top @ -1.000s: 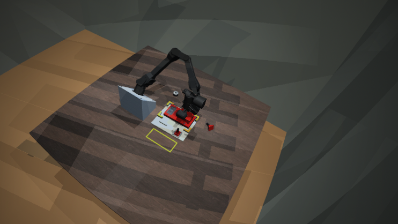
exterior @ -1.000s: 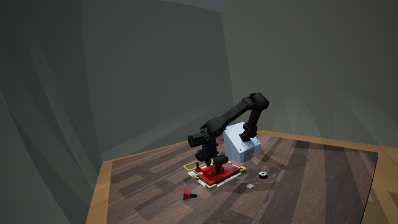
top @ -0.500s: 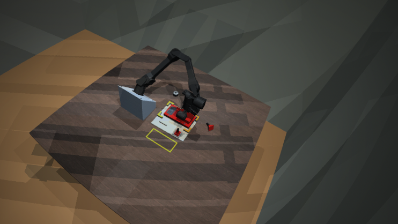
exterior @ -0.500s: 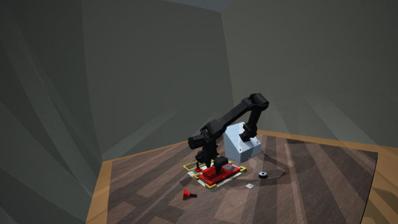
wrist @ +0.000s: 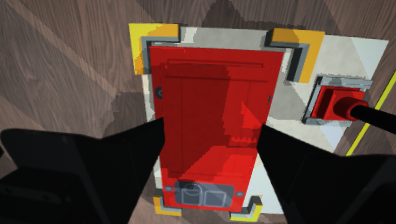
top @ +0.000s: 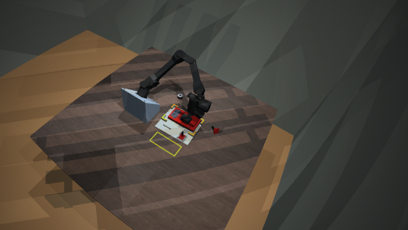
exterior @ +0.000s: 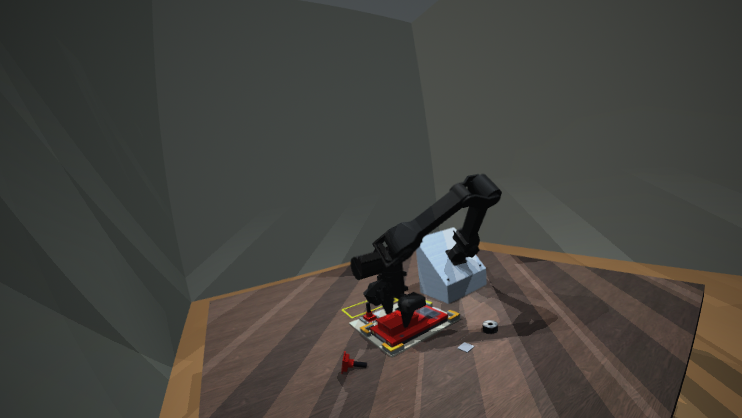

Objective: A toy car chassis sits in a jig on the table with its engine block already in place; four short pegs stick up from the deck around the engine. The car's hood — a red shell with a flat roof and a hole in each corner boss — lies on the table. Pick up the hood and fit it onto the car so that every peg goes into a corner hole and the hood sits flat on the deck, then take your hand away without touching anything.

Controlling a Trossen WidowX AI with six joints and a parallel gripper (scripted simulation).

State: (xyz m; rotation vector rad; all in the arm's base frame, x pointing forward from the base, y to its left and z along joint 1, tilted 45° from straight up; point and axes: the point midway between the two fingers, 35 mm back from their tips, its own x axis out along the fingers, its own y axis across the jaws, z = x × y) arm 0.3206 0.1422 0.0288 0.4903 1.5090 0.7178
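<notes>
Right now my gripper tip is 10 mm below the red hood. The rest, counted from my gripper tip: black ring: 200 mm behind, 150 mm to the left, 30 mm below; grey engine block: 10 mm below.
</notes>
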